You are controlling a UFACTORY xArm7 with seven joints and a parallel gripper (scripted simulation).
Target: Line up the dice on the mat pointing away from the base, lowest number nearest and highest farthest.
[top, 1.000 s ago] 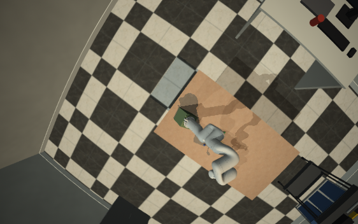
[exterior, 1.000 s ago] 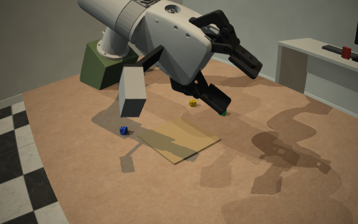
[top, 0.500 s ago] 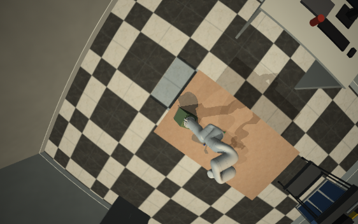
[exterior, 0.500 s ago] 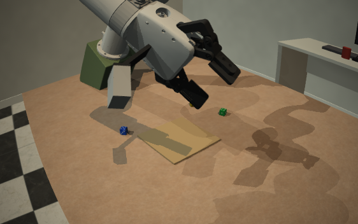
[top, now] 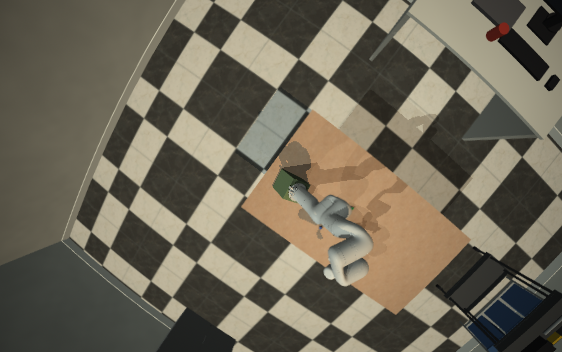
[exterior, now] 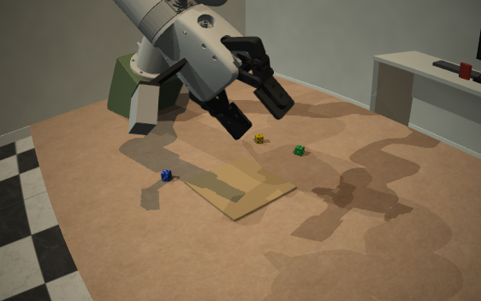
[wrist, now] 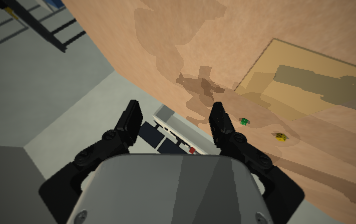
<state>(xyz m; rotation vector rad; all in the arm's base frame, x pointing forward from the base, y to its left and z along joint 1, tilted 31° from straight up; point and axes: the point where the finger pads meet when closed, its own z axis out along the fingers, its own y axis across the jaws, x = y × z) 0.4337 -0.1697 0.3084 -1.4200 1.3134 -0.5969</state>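
Right now my hand is 22 cm past the blue die, 18 cm above it and 1 cm to the left of it. Also, from my hand: tan mat (18 cm below, 11 cm behind, 8 cm to the left); then green die (25 cm to the left, 18 cm below, 11 cm behind); then yellow die (22 cm to the left, 21 cm behind, 18 cm below).
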